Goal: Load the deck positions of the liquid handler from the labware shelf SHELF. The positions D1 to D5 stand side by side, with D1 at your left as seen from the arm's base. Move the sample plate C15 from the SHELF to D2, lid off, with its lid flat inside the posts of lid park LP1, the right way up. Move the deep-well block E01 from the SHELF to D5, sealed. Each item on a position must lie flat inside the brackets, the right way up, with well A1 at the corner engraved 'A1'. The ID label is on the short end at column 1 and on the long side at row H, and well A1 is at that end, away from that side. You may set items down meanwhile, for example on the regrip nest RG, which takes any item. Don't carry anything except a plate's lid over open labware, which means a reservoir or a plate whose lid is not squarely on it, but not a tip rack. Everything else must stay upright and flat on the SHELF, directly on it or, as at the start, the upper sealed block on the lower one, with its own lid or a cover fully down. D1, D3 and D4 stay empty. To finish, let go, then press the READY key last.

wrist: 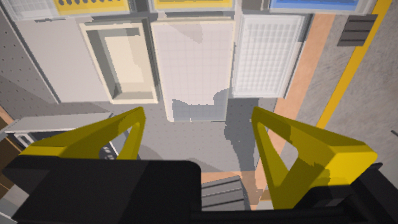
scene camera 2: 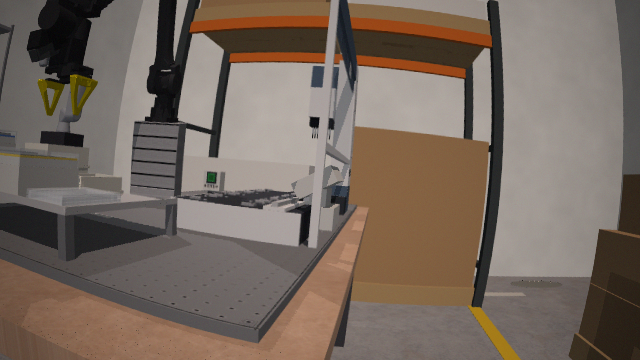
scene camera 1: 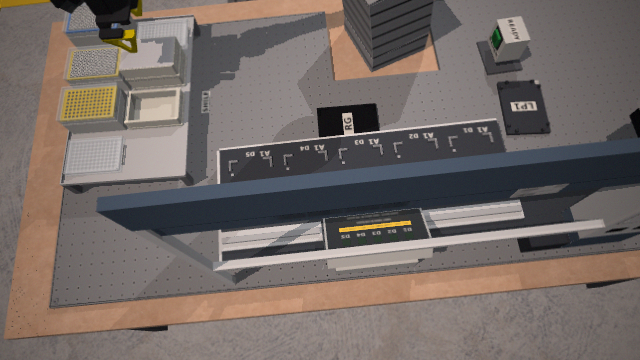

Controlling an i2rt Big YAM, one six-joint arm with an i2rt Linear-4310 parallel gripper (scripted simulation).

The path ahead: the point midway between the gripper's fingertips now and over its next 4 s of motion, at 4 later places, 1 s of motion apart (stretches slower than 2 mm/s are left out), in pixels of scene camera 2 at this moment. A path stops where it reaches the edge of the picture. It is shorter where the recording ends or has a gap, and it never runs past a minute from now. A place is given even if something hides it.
My gripper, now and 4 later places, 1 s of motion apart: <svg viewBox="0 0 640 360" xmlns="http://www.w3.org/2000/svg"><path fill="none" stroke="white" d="M61 115L38 113L39 92L61 78L110 84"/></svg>
